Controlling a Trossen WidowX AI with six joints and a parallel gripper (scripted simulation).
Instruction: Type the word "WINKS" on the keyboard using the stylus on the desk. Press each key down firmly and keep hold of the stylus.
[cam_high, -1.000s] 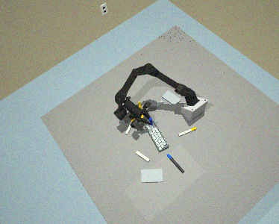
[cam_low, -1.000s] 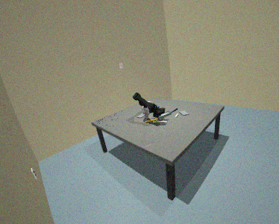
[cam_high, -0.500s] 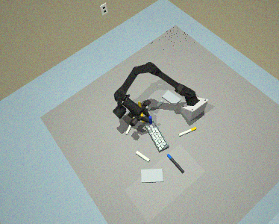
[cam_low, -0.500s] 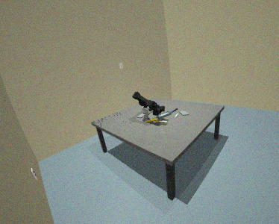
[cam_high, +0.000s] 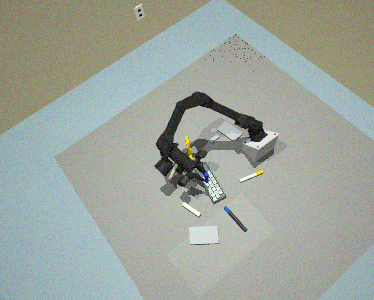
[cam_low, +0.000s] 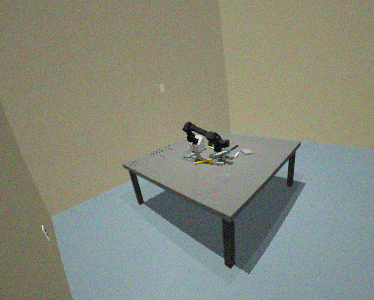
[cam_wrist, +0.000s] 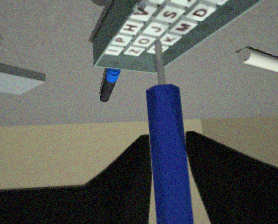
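The white stick lies 13 cm ahead of my gripper tip, 3 cm to the left of it and 9 cm below it. The rest, counted from my gripper tip: grey stylus tip 5 cm below; yellow pen 7 cm behind, 20 cm to the right, 9 cm below; blue stylus 1 cm below.
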